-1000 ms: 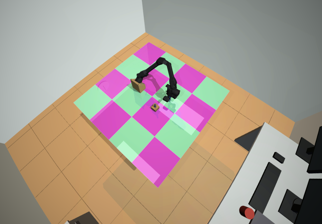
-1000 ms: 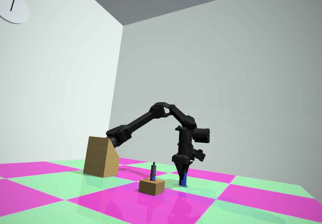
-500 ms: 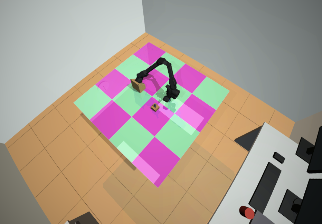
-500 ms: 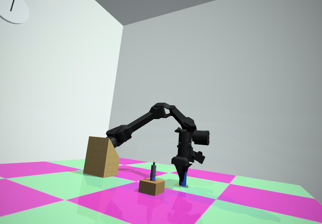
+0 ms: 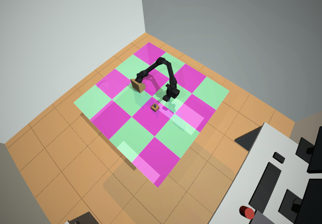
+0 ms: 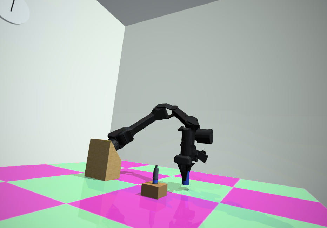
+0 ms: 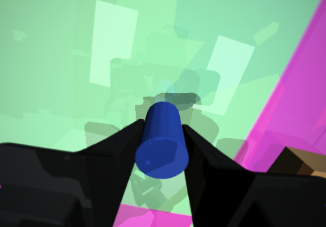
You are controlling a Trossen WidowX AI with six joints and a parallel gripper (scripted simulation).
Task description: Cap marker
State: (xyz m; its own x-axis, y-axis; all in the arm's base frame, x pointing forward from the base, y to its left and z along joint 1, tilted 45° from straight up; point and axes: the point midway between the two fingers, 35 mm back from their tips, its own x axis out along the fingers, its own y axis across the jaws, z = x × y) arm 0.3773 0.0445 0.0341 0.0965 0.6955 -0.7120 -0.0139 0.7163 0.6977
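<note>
My gripper tip is now 6 cm past the wooden holder block, 18 cm to the left of it and 1 cm above it. Also, from my gripper tip: blue marker cap (1 cm above).
</note>
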